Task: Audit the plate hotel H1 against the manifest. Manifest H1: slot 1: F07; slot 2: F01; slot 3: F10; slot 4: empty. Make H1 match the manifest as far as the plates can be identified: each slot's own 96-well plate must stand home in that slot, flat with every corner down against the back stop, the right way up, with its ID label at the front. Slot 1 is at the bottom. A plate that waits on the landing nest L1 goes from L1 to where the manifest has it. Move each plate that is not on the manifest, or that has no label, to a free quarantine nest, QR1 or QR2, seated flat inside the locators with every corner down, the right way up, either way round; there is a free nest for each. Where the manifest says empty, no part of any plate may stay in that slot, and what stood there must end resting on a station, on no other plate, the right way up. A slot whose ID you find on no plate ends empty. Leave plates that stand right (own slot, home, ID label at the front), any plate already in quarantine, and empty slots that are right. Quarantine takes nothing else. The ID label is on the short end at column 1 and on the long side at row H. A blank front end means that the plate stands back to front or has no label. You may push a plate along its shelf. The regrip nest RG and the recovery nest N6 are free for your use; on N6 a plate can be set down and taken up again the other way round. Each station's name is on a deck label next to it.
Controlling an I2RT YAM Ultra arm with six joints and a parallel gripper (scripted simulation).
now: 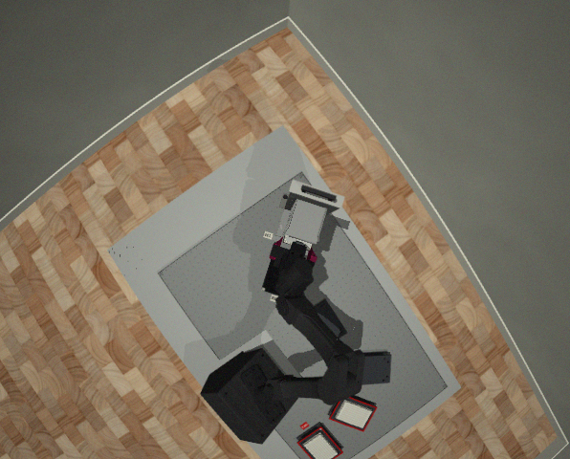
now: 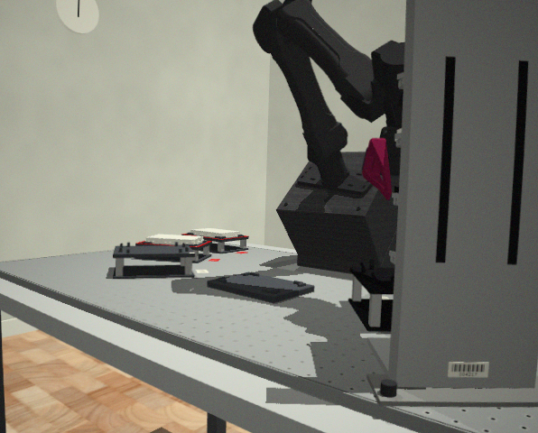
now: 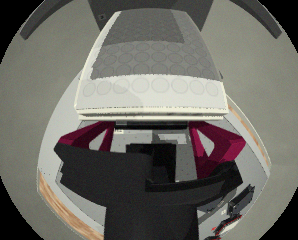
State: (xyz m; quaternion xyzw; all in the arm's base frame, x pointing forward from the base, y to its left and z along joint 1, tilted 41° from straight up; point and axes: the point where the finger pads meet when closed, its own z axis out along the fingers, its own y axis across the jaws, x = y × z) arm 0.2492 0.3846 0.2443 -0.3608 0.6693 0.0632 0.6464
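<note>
Now: the dark 96-well plate 40 mm ahead of my hand and 40 mm to the left of it. Also, from my hand: N6 deck label: 440 mm to the right, 190 mm below; H1 deck label: 70 mm behind, 70 mm to the left, 190 mm below; grey hotel back wall: 90 mm ahead, 100 mm to the left, 10 mm above.
</note>
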